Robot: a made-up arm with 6 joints.
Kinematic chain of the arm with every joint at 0, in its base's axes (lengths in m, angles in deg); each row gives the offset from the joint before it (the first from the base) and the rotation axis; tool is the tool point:
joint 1: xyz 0 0 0.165 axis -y
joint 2: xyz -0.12 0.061 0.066 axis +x
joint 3: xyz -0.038 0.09 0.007 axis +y
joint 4: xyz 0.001 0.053 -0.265 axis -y
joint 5: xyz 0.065 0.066 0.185 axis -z
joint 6: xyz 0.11 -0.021 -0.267 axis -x
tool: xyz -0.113 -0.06 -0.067
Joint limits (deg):
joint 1: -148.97..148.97
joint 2: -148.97..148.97
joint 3: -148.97..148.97
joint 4: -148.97..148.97
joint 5: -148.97..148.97
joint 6: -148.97..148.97
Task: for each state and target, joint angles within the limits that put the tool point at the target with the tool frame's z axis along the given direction. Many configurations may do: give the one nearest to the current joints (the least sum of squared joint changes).
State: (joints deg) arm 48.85 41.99 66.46 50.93 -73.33 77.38
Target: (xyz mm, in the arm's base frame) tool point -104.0 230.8 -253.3 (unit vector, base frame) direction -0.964 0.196 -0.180
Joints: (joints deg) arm 87.49 32.43 98.46 13.05 -46.60 99.52
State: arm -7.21 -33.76 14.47 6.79 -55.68 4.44
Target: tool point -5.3 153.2 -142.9 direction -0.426 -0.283 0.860
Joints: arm 1.19 -12.28 3.94 41.65 -19.08 -29.19
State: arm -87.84 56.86 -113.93 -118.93 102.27 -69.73
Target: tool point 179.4 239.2 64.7 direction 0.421 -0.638 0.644
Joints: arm -91.73 40.31 -122.87 -133.00 73.63 -53.67
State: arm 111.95 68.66 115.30 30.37 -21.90 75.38
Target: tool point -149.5 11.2 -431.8 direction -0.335 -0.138 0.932
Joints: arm 99.68 88.97 118.83 -10.83 -76.83 48.65
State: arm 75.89 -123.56 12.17 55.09 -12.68 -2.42
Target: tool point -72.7 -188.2 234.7 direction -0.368 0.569 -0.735
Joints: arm 74.39 -142.15 -8.12 85.14 -26.42 -37.53
